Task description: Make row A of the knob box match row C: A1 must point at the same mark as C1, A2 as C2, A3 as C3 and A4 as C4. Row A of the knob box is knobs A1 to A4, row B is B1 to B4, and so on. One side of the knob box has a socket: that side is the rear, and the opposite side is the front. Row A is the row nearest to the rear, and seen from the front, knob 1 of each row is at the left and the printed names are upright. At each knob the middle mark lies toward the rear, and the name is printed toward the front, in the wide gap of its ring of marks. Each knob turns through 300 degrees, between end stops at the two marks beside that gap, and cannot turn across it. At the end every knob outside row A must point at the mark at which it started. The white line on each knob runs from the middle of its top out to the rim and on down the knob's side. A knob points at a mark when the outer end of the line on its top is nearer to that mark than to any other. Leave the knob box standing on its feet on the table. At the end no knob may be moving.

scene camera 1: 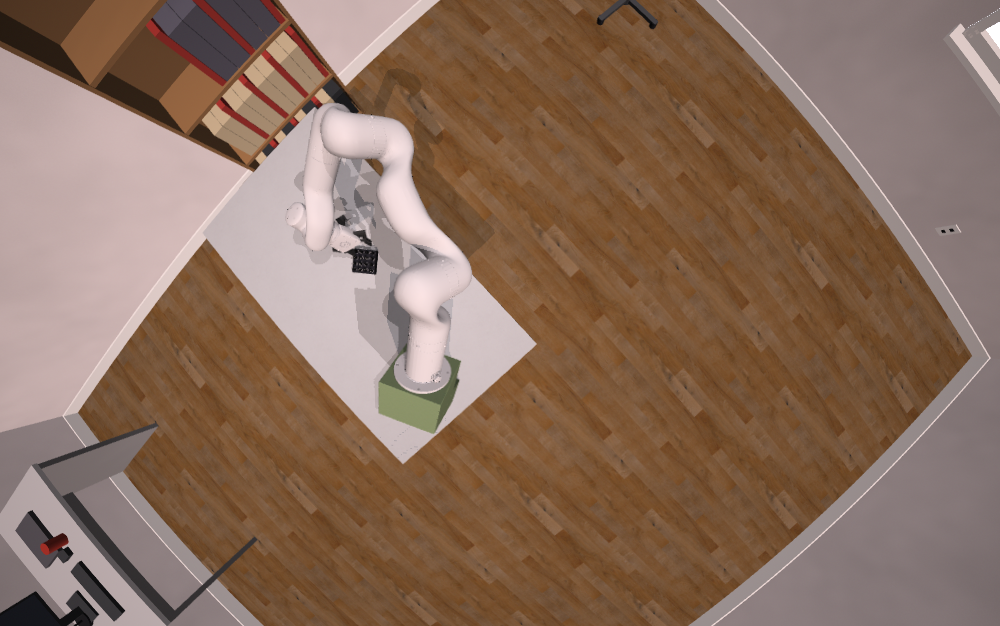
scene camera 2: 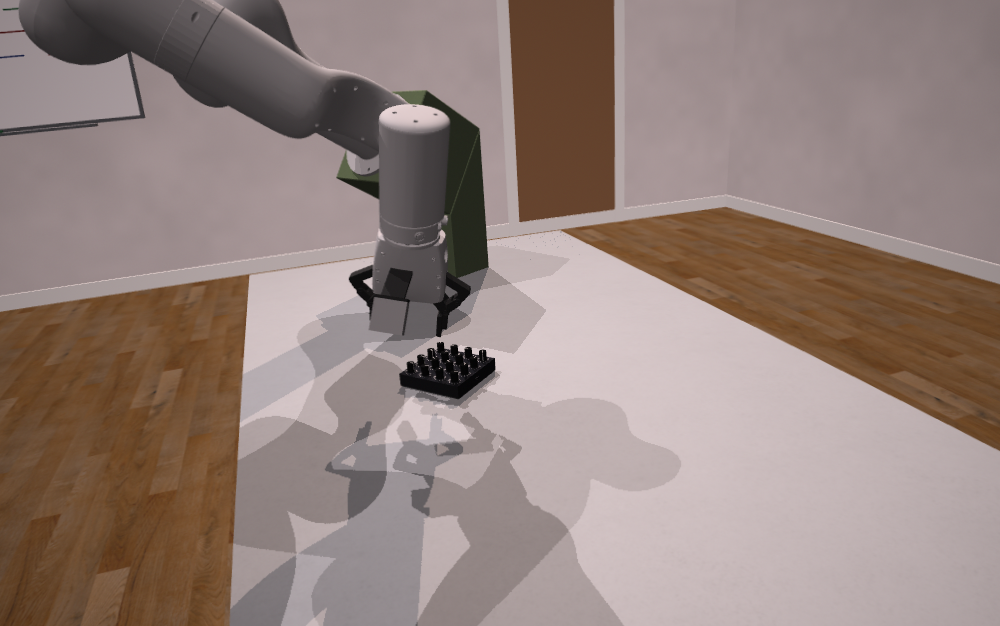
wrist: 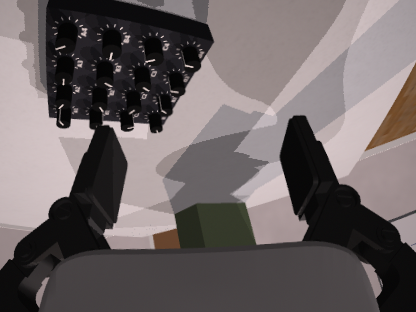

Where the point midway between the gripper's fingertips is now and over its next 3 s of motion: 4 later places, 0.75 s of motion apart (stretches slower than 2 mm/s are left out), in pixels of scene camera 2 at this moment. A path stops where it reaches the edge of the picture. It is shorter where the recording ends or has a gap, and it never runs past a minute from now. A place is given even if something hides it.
My gripper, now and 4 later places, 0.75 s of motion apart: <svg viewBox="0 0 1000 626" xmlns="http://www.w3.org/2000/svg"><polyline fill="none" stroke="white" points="408,327 422,334 441,334 445,332 428,329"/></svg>
